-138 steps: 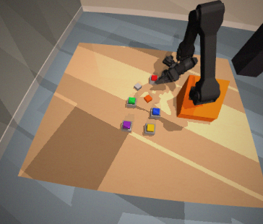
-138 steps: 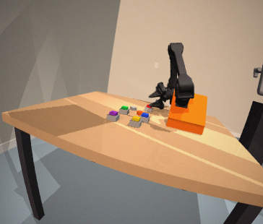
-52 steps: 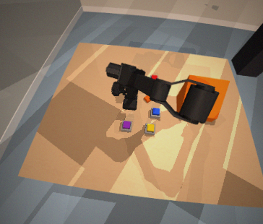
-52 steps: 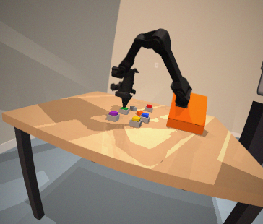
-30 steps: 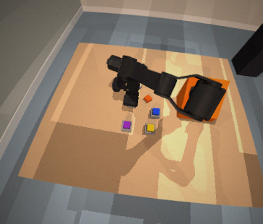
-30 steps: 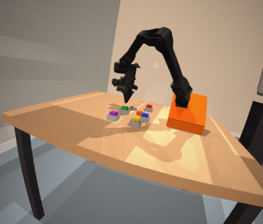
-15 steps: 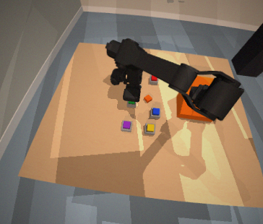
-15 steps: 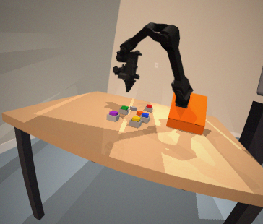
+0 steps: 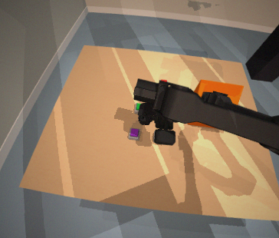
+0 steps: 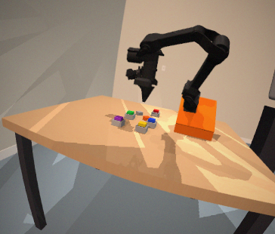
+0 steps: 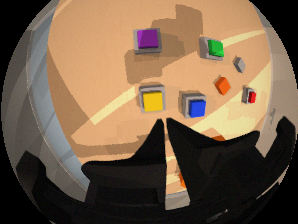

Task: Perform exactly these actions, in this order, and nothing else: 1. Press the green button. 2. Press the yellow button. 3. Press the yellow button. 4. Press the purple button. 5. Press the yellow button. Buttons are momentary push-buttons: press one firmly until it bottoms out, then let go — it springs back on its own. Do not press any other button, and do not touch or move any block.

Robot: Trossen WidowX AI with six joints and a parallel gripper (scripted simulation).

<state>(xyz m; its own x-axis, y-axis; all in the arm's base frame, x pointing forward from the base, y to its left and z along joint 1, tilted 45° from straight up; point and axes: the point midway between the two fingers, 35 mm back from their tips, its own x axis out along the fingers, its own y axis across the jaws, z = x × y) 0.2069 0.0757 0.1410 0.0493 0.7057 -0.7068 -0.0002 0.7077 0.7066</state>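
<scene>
Now: gripper tip 100 mm above the yellow button and 10 mm past it. From my gripper tip the other things lie so: purple button (100 mm below, 100 mm ahead); then blue button (100 mm below, 90 mm to the right, 40 mm behind); then green button (140 mm to the right, 100 mm below, 90 mm ahead).
</scene>
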